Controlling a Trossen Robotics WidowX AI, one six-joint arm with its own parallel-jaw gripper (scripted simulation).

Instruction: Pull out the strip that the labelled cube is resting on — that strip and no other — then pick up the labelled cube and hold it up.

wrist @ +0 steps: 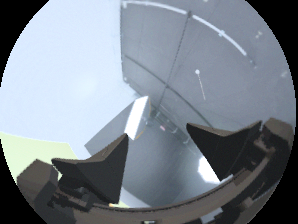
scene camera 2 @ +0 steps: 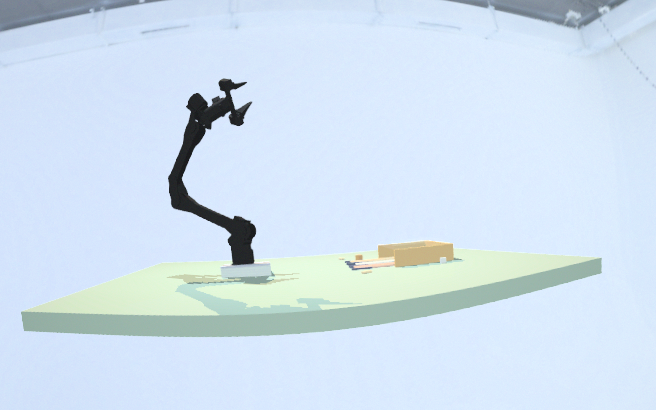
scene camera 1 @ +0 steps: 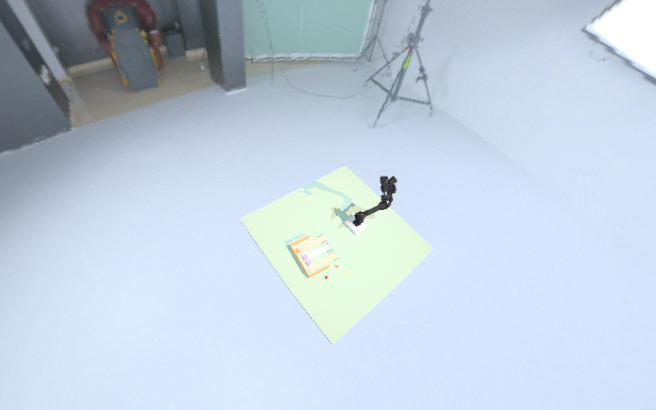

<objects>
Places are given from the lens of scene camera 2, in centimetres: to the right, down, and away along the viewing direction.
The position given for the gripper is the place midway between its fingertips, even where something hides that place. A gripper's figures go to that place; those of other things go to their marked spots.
gripper [scene camera 2: 249, 91]: -29, -41, 143
orange tray [scene camera 2: 425, 250]: 29, 14, 122
</objects>
